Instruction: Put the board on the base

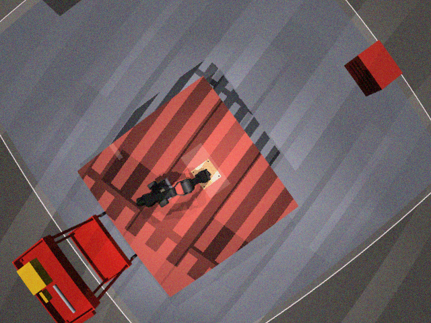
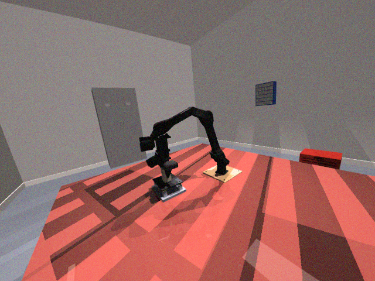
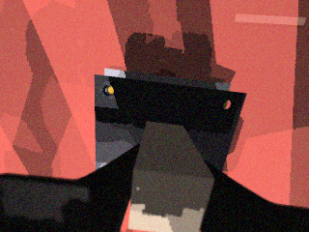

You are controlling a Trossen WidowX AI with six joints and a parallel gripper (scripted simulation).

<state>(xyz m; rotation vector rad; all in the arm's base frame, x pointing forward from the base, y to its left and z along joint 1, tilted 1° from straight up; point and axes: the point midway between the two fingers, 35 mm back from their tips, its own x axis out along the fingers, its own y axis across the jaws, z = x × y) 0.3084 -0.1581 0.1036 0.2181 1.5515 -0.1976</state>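
The black board is 10 mm below my gripper tip. From my gripper tip the other things lie so: grey base (70 mm below).
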